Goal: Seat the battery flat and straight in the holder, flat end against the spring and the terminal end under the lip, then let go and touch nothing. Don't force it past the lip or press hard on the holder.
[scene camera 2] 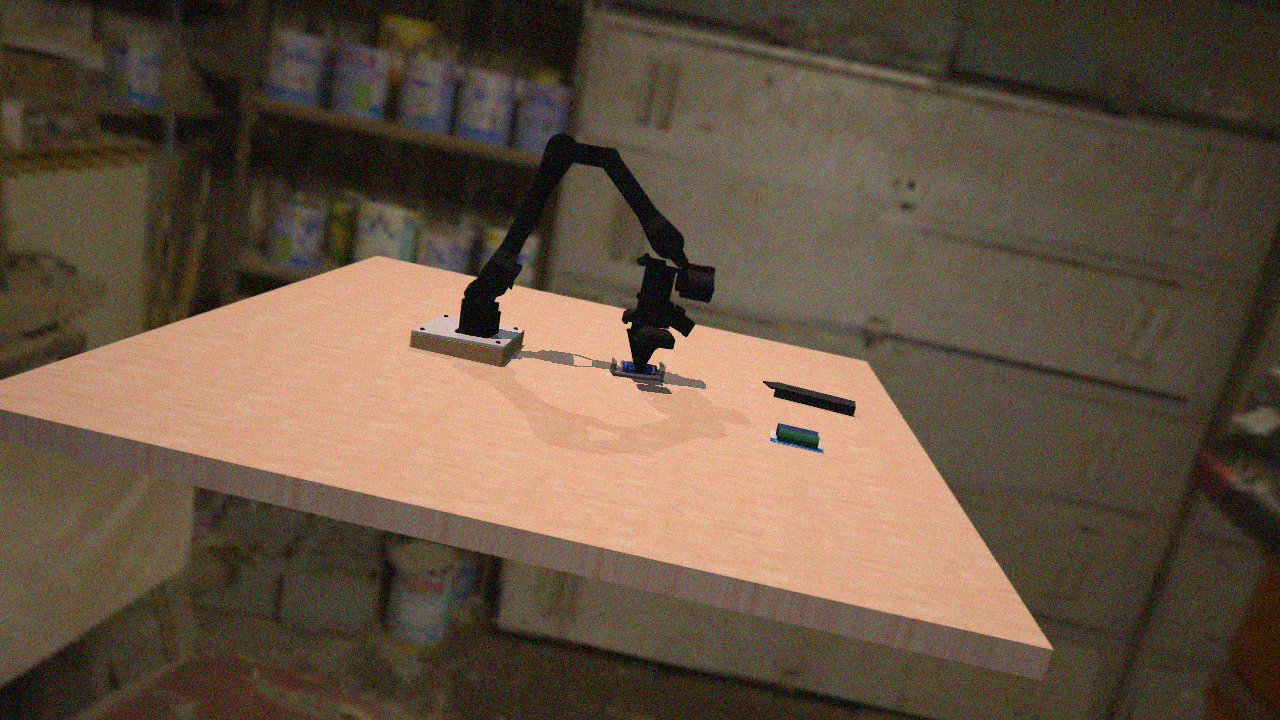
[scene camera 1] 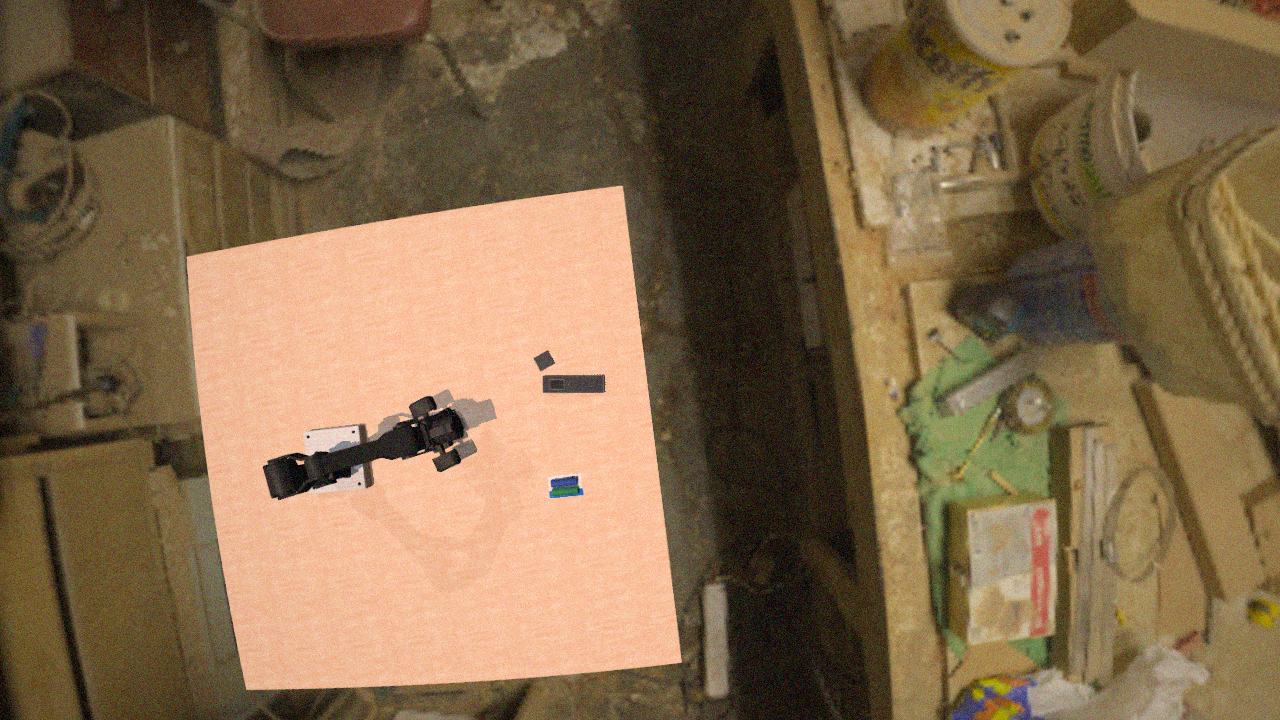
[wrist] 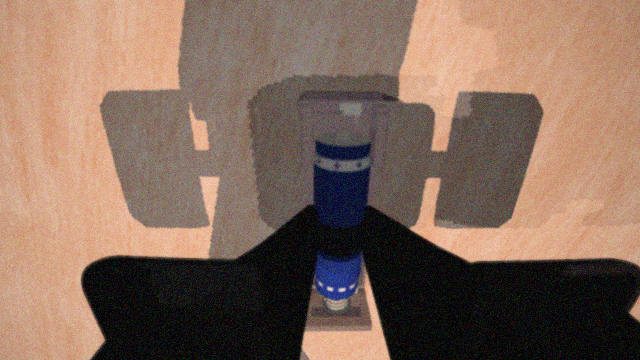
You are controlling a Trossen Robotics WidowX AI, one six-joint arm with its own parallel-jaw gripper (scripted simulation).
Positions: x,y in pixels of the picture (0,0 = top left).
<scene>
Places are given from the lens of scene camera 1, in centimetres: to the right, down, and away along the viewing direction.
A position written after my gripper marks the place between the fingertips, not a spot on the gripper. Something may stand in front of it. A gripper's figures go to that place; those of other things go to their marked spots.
my gripper [scene camera 1: 446,430]: -51, 19, 136
dark bar [scene camera 1: 580,383]: -15, 6, 135
</scene>
